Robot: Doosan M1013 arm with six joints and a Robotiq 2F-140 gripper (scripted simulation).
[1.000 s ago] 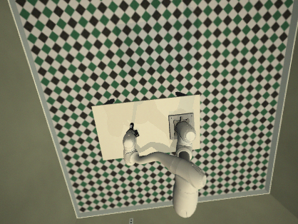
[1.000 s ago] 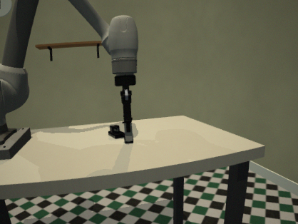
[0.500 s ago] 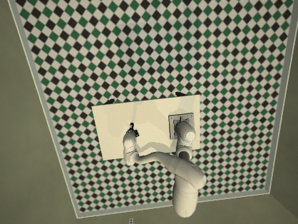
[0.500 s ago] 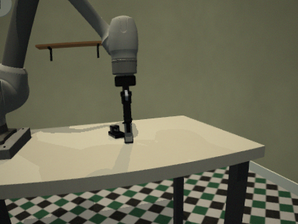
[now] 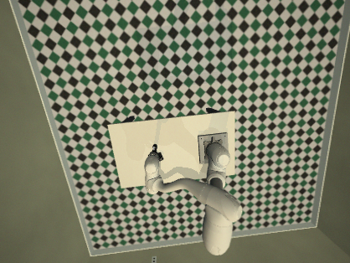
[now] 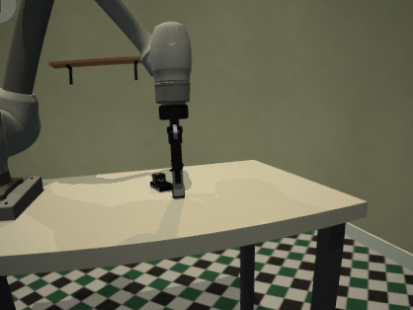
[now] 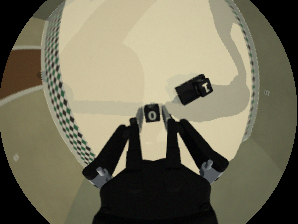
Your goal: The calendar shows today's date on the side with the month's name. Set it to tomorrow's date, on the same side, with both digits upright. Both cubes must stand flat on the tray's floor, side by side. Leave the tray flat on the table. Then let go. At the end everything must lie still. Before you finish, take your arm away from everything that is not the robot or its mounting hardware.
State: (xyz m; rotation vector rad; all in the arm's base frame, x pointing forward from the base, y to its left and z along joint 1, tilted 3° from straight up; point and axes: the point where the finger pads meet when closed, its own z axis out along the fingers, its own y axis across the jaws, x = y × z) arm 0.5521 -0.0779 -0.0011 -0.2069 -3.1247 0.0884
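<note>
My hand is 30 mm above the black calendar cube. The rest, counted from my hand: calendar tray: 110 mm to the left, 30 mm below, 30 mm behind.
</note>
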